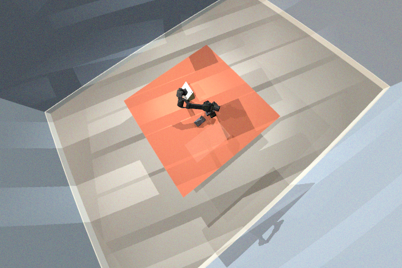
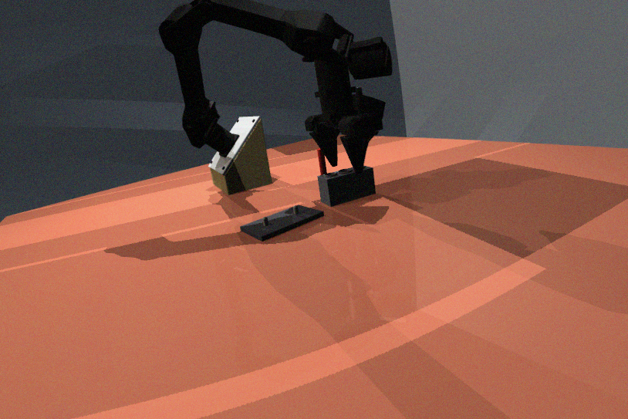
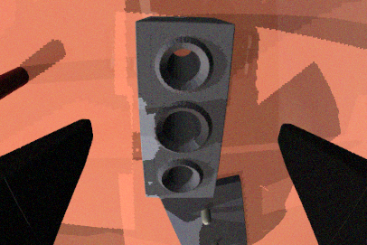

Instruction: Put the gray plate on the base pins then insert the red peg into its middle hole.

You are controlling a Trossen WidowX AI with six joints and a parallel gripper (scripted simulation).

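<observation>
Now: the gray plate 2 cm below my gripper tip. Also, from my gripper tip: dark base 2 cm ahead, 15 cm to the right, 5 cm below; then red peg 12 cm behind, 2 cm to the left, 1 cm below.
</observation>
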